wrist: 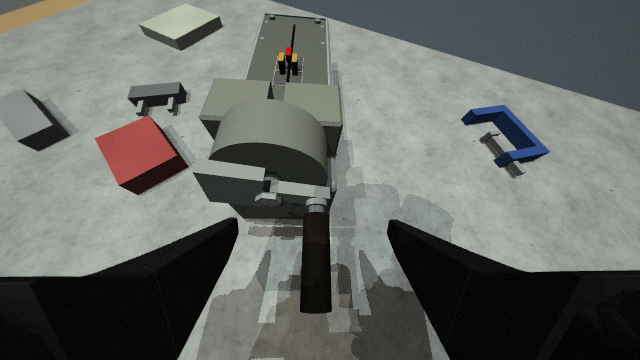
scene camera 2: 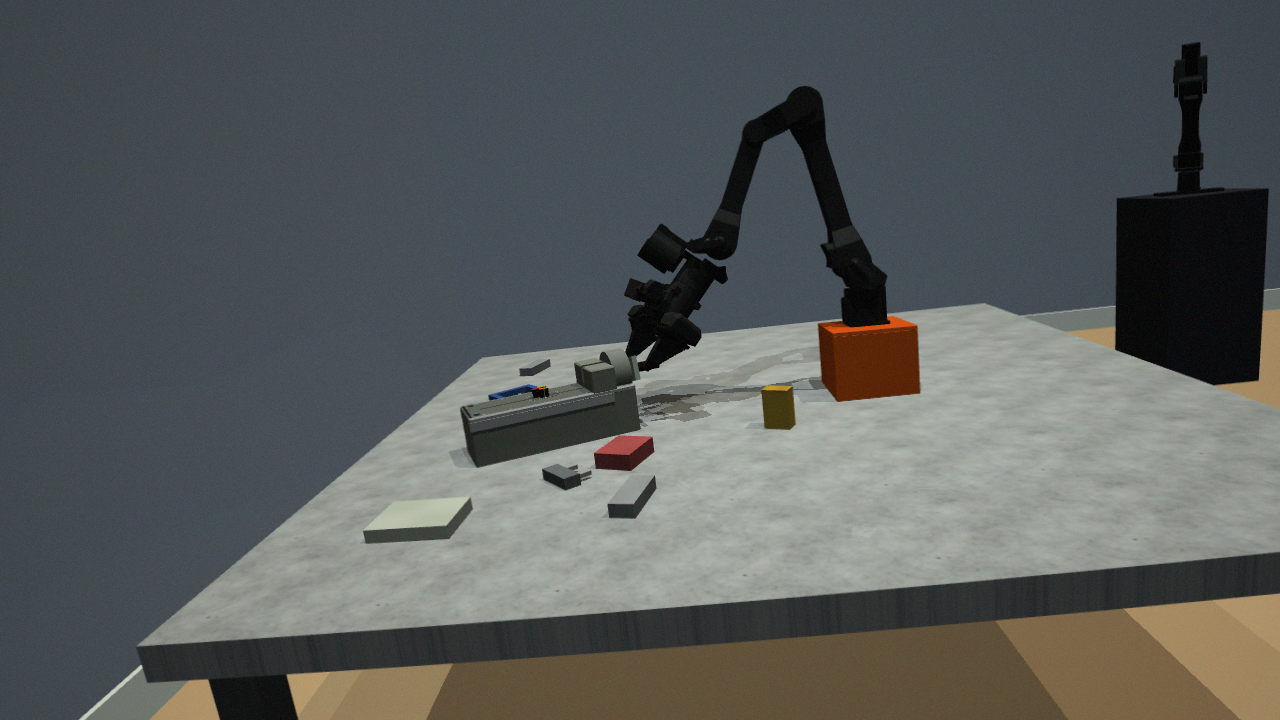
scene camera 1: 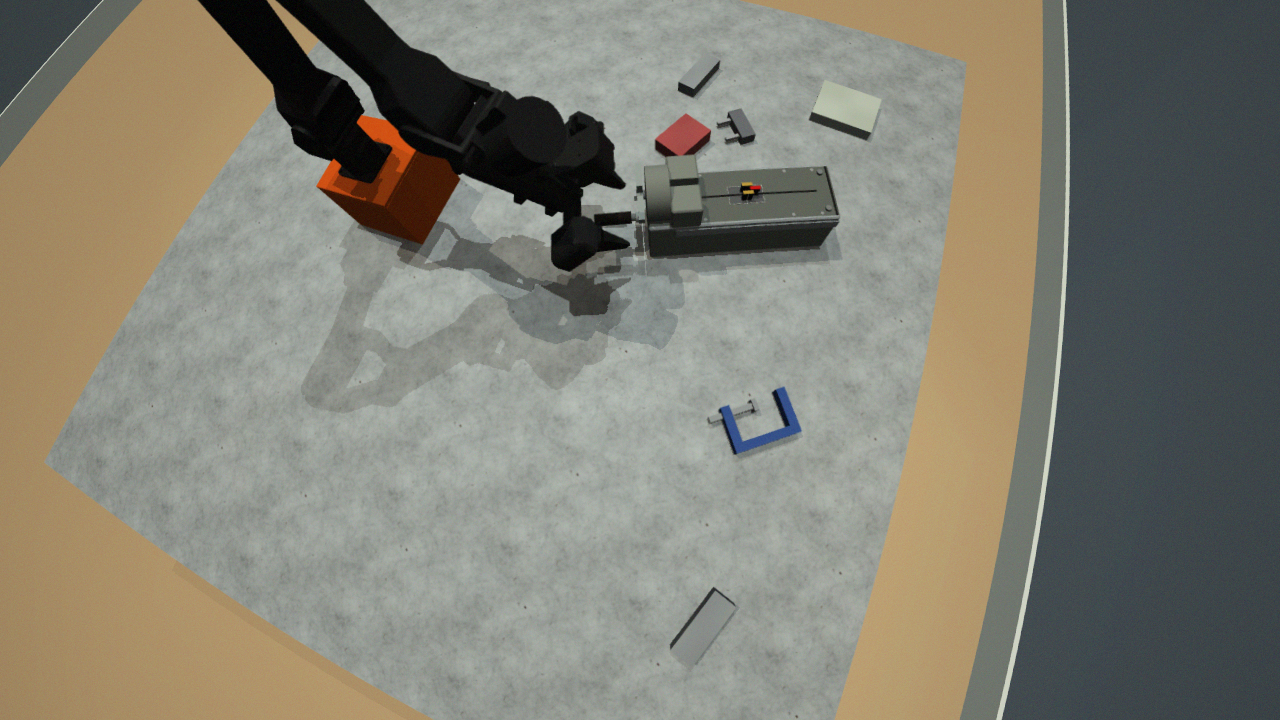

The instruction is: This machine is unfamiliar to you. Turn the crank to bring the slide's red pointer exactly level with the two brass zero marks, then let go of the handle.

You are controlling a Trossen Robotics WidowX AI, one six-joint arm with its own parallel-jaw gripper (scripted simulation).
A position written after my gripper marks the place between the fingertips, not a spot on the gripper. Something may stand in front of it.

My gripper (scene camera 1: 625,215) is open, with nothing in its grasp. Further things: a red block (scene camera 2: 625,453), a pale slab (scene camera 2: 427,519), a yellow block (scene camera 2: 778,401), a grey bar (scene camera 2: 627,503) and a small dark clamp (scene camera 2: 565,478).
The red block also shows in the wrist view (wrist: 140,155) and in scene camera 1 (scene camera 1: 686,136). The small dark clamp is seen too in the wrist view (wrist: 142,96) and in scene camera 1 (scene camera 1: 743,130). My gripper is seen too in the wrist view (wrist: 315,225) and in scene camera 2 (scene camera 2: 634,365). The wrist view does not show the yellow block: it is out of frame.
